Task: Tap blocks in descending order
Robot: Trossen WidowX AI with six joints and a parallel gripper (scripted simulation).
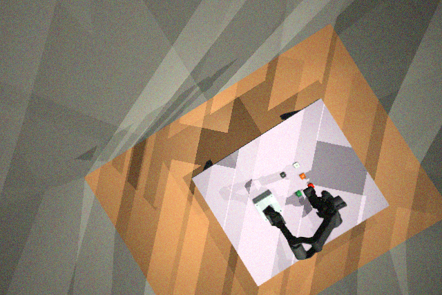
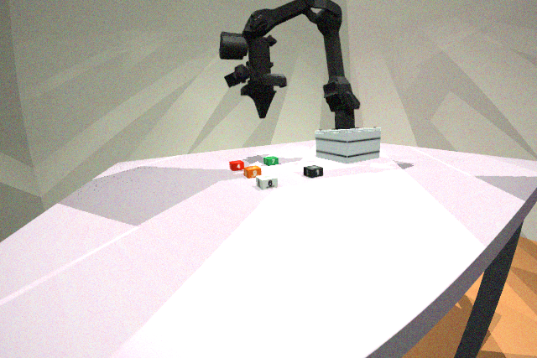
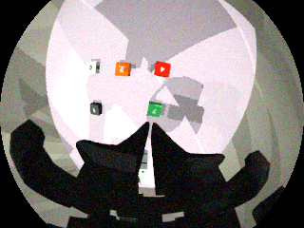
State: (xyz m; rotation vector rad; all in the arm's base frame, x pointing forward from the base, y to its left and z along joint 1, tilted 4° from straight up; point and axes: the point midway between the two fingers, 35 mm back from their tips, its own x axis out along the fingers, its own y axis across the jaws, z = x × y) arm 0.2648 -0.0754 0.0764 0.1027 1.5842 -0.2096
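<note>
My gripper tip is 30 mm past the green block, 10 mm to the left of it and 120 mm above it. Also, from my gripper tip: black block: 20 mm behind, 160 mm to the left, 120 mm below; then orange block: 80 mm ahead, 60 mm to the left, 120 mm below; then red block: 70 mm ahead, 30 mm to the right, 120 mm below.
</note>
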